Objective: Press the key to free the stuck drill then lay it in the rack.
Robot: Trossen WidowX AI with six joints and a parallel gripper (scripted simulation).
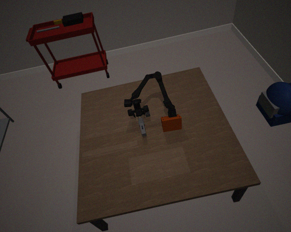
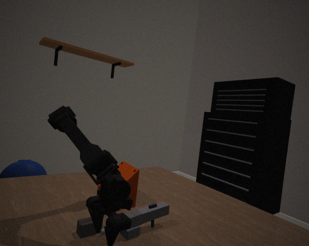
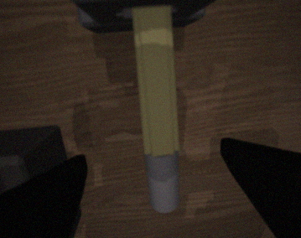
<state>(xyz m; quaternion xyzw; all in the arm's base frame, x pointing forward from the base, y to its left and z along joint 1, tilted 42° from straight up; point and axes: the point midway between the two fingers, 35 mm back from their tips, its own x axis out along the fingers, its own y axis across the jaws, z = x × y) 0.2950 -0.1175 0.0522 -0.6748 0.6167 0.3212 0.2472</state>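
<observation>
My gripper tip is now 10 mm past the drill, 50 mm to the right of it and 30 mm below it. The rest, counted from my gripper tip: grey housing block 20 mm behind, 150 mm to the left, 40 mm above; then small dark key 20 mm behind, 180 mm to the left, 40 mm above; then small grey rack 70 mm behind, 20 mm to the right, 10 mm above.
</observation>
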